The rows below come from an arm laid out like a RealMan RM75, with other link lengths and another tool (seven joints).
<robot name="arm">
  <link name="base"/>
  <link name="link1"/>
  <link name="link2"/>
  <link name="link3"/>
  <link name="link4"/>
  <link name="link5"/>
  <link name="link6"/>
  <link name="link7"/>
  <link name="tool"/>
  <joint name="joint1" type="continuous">
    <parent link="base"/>
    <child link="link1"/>
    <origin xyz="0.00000 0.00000 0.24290"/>
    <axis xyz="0 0 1"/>
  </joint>
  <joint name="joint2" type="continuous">
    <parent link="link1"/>
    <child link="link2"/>
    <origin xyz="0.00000 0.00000 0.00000"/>
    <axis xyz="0 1 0"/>
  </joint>
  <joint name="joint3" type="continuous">
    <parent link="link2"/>
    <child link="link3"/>
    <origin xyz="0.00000 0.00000 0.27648"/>
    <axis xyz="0 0 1"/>
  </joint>
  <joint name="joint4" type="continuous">
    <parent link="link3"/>
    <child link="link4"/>
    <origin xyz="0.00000 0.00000 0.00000"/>
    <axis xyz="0 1 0"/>
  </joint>
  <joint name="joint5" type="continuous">
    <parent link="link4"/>
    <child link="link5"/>
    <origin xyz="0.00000 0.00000 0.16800"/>
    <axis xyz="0 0 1"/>
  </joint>
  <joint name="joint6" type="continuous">
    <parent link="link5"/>
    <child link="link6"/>
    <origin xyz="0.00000 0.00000 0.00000"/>
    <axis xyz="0 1 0"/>
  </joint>
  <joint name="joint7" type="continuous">
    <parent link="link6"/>
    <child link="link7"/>
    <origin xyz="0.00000 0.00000 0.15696"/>
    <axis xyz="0 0 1"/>
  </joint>
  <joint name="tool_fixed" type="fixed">
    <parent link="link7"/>
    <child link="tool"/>
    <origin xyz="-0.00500 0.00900 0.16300" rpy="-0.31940 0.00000 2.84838"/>
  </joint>
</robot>
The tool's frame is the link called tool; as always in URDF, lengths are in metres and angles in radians. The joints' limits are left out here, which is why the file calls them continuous.
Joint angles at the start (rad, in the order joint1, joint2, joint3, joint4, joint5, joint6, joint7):
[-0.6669 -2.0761 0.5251 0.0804 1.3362 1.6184 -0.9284]
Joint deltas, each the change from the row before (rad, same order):
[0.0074 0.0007 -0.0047 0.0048 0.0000 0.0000 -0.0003]
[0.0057 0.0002 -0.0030 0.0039 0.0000 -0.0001 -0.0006]
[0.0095 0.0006 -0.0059 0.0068 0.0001 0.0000 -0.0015]
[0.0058 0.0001 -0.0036 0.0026 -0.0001 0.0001 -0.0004]
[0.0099 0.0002 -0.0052 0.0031 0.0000 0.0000 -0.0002]
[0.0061 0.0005 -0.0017 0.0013 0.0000 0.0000 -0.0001]
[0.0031 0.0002 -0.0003 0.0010 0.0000 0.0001 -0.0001]
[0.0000 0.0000 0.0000 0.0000 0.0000 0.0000 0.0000]
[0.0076 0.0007 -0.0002 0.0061 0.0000 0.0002 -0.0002]
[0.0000 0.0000 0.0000 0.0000 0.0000 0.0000 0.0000]
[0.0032 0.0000 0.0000 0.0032 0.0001 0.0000 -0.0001]
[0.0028 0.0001 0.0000 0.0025 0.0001 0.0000 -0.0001]
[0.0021 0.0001 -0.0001 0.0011 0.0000 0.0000 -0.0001]
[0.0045 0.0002 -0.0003 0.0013 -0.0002 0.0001 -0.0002]
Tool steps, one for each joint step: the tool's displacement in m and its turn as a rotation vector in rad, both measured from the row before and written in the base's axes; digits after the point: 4 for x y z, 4 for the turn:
[-0.0035 0.0007 0.0022 0.0069 0.0004 0.0076]
[-0.0026 0.0003 0.0014 0.0046 0.0003 0.0057]
[-0.0044 0.0007 0.0028 0.0082 0.0002 0.0097]
[-0.0027 0.0003 0.0014 0.0042 -0.0007 0.0065]
[-0.0047 0.0002 0.0019 0.0058 -0.0009 0.0111]
[-0.0029 -0.0001 0.0008 0.0023 0.0002 0.0064]
[-0.0014 -0.0002 0.0003 0.0010 0.0005 0.0028]
[0.0000 0.0000 0.0000 0.0000 0.0000 0.0000]
[-0.0032 -0.0003 0.0012 0.0047 0.0038 0.0050]
[0.0000 0.0000 0.0000 0.0000 0.0000 0.0000]
[-0.0013 -0.0001 0.0004 0.0021 0.0019 0.0018]
[-0.0011 -0.0001 0.0004 0.0016 0.0015 0.0017]
[-0.0009 -0.0001 0.0002 0.0008 0.0006 0.0017]
[-0.0020 -0.0003 0.0004 0.0012 0.0005 0.0041]

